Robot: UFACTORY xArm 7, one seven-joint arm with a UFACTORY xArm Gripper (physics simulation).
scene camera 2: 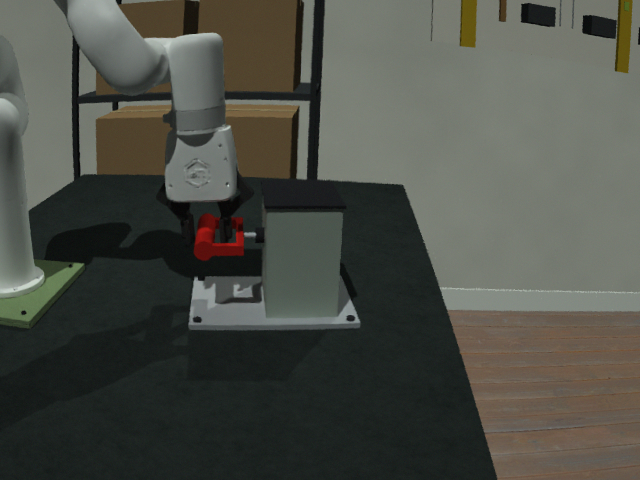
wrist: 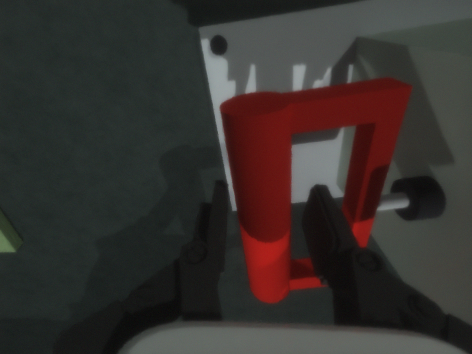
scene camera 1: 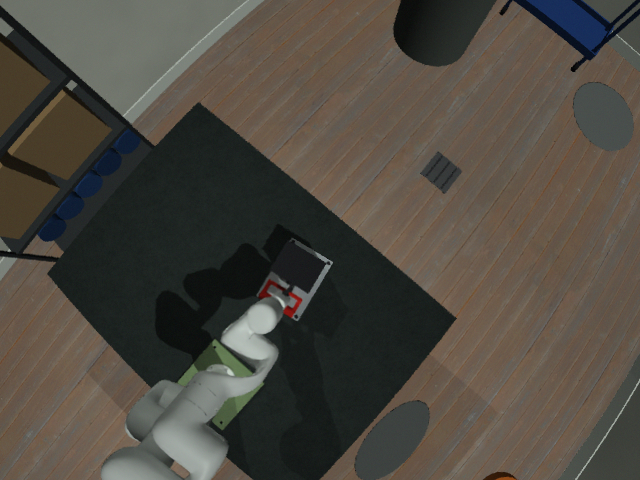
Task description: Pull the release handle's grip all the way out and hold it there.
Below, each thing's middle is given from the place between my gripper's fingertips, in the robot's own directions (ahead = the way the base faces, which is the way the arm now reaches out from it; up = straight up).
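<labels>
There is the light base plate (scene camera 2: 218, 302), and my gripper is 9 cm above it and 9 cm short of it.
</labels>
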